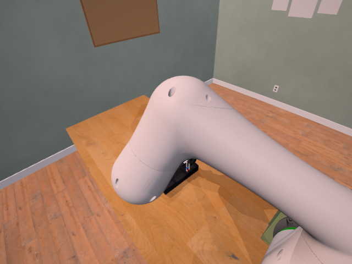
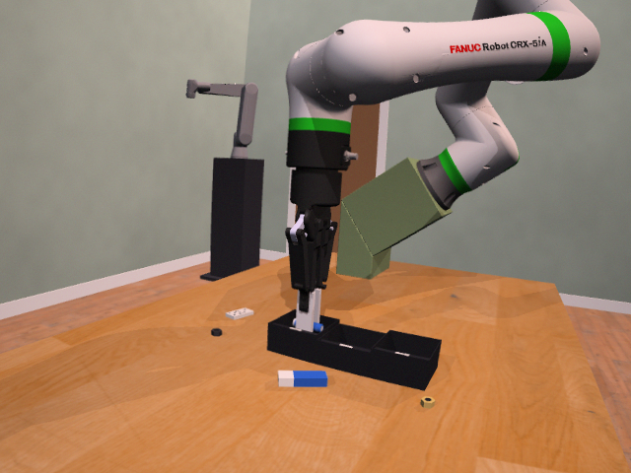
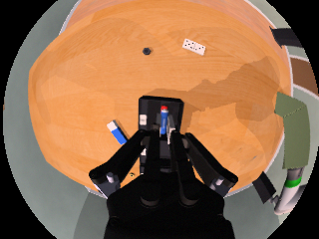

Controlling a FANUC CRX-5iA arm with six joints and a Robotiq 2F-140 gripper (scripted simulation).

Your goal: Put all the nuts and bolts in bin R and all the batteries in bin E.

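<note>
My hand is 3 cm above the blue battery. Round my hand: blue-and-white eraser: 12 cm ahead, 6 cm below, 4 cm to the left; black three-compartment bin: 8 cm to the left, 4 cm below, 2 cm ahead; red battery: 5 cm below.
</note>
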